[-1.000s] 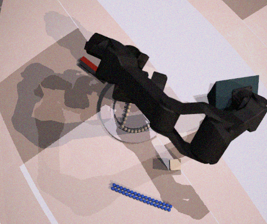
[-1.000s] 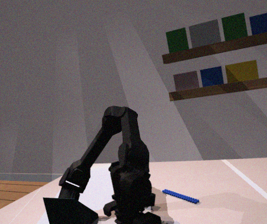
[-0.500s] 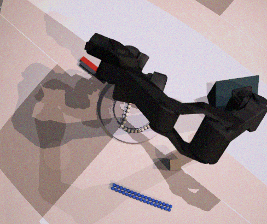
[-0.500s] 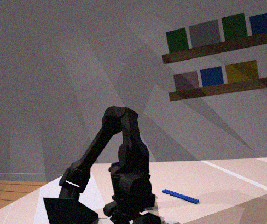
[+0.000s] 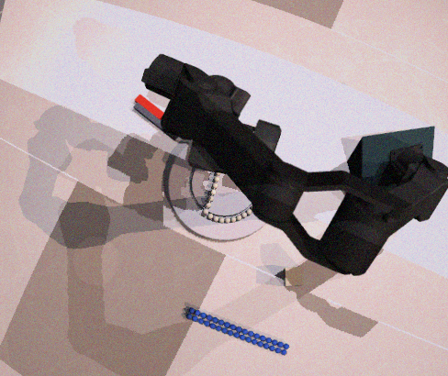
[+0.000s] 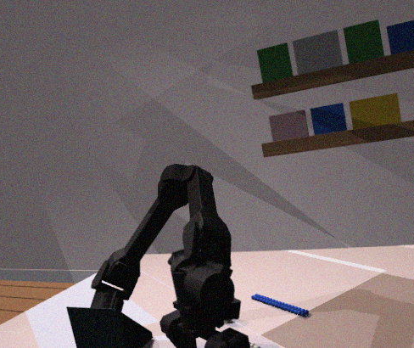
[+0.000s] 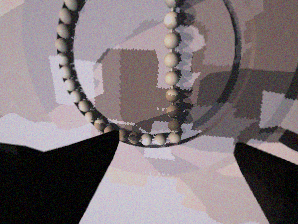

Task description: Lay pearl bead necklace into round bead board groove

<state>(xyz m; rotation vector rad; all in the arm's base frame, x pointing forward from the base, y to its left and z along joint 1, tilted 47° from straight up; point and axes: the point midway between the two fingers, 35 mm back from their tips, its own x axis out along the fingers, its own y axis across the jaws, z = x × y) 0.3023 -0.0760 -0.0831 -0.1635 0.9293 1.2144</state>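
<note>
Right now my gripper tip is 60 mm to the right of the round bead board, 10 mm short of it and 10 mm above it. Round my gripper tip: small beige cube (250 mm to the left, 70 mm behind); then grey block (120 mm ahead, 100 mm to the right, 10 mm below).
</note>
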